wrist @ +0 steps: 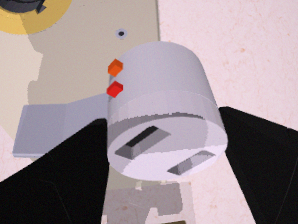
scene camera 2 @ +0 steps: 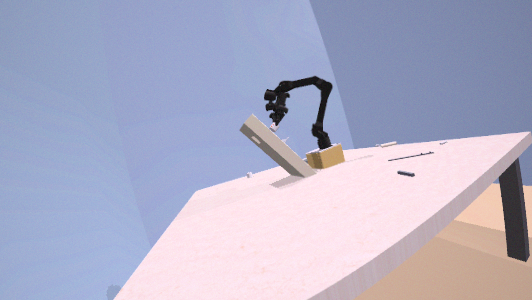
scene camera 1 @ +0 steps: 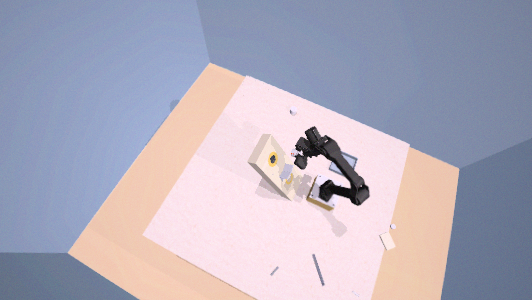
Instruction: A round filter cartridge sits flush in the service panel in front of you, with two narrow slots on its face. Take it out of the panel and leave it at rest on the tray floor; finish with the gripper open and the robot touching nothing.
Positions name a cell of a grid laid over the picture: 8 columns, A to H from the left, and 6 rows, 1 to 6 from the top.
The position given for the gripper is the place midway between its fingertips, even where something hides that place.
Note:
In view: the gripper (wrist: E4), a round filter cartridge (wrist: E4) and a beige service panel (scene camera 1: E4).
The beige service panel also shows in the wrist view (wrist: B2) and in scene camera 2 (scene camera 2: D3).

